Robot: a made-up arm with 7 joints. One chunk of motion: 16 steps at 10 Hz.
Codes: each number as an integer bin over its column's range. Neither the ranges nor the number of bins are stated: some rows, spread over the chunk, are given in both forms.
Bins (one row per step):
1: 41 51 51 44 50 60
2: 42 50 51 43 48 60
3: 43 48 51 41 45 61
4: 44 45 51 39 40 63
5: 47 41 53 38 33 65
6: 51 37 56 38 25 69
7: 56 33 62 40 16 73
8: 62 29 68 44 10 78
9: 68 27 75 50 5 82
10: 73 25 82 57 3 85
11: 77 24 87 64 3 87
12: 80 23 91 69 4 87
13: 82 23 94 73 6 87
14: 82 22 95 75 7 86
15: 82 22 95 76 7 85
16: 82 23 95 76 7 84
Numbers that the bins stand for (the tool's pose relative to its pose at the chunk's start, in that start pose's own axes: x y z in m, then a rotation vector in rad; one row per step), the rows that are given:
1: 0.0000 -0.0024 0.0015 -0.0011 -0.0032 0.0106
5: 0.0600 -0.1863 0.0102 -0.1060 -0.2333 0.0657
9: 0.2700 -0.4436 0.1058 0.1037 -0.6123 0.2528
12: 0.3900 -0.5172 0.1753 0.4358 -0.6259 0.3079
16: 0.4100 -0.5172 0.1926 0.5581 -0.5853 0.2748
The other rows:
2: 0.0100 -0.0208 0.0015 -0.0186 -0.0303 0.0106
3: 0.0200 -0.0576 0.0015 -0.0535 -0.0709 0.0216
4: 0.0300 -0.1127 0.0015 -0.0885 -0.1386 0.0436
6: 0.1000 -0.2598 0.0232 -0.1060 -0.3416 0.1097
7: 0.1500 -0.3333 0.0493 -0.0710 -0.4634 0.1537
8: 0.2100 -0.4069 0.0754 -0.0011 -0.5446 0.2088
10: 0.3200 -0.4804 0.1362 0.2261 -0.6394 0.2859
11: 0.3600 -0.4988 0.1579 0.3484 -0.6394 0.3079
13: 0.4100 -0.5172 0.1883 0.5057 -0.5988 0.3079
14: 0.4100 -0.5356 0.1926 0.5406 -0.5853 0.2969
15: 0.4100 -0.5356 0.1926 0.5581 -0.5853 0.2859

